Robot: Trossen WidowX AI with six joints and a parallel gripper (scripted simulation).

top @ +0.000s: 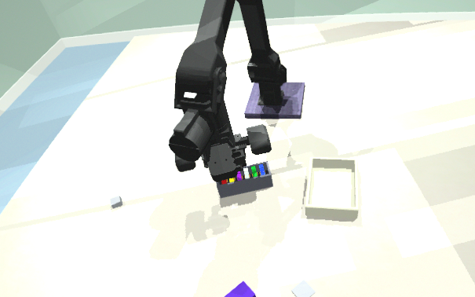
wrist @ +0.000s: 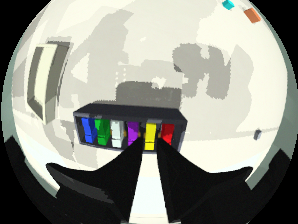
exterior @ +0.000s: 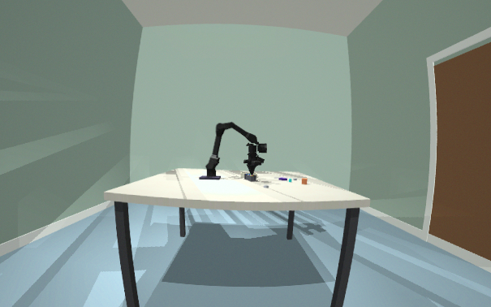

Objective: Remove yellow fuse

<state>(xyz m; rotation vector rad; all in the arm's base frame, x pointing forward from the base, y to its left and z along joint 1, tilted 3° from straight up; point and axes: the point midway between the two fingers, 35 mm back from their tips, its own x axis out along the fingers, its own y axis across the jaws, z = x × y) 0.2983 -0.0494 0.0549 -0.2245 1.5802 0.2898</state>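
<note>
Now: gripper tip 20 mm above the yellow fuse. From my gripper tip the other things lie so: tray: 210 mm to the left, 40 mm below.
</note>
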